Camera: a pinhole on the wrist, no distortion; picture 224 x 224 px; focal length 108.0 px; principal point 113.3 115.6 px. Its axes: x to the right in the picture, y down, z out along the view. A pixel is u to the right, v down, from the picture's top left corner.
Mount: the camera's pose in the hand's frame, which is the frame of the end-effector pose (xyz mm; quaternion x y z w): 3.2 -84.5 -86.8 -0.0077 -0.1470 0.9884 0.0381
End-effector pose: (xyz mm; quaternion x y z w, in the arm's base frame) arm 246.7 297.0 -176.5 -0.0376 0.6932 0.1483 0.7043
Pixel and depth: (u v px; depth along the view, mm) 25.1 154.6 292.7
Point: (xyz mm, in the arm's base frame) 478.7 99.5 -437.9
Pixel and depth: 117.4 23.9 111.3
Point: 299.1 284.6 -181.7
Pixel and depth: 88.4 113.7 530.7
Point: 717.9 196.4 -308.1
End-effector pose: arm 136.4 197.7 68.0 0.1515 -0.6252 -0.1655 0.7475
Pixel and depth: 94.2 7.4 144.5
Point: 50.5 189.1 119.7
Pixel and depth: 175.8 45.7 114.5
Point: 80.7 185.6 3.9
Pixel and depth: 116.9 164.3 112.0
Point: 120.1 52.5 -8.8
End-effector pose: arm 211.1 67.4 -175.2 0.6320 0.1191 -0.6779 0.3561
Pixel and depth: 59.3 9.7 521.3
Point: -60.8 -537.8 -281.2
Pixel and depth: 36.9 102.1 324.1
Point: -59.0 -38.9 -392.9
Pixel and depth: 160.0 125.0 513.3
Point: -266.5 92.5 38.8
